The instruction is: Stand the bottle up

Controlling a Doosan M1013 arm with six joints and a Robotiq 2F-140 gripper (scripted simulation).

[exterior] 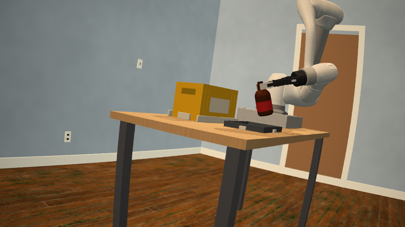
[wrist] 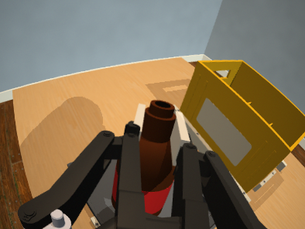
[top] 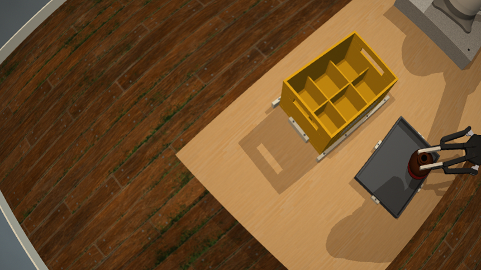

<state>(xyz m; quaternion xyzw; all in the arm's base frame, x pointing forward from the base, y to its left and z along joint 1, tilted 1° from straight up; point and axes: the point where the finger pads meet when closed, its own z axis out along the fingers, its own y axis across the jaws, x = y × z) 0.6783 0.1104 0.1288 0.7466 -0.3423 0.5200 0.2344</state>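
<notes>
Right now my hand is 60 mm above the bottle. The rest, counted from my hand: yellow crate 40 mm behind, 310 mm to the right, 120 mm below; dark grey tray 10 mm behind, 20 mm to the right, 190 mm below.
</notes>
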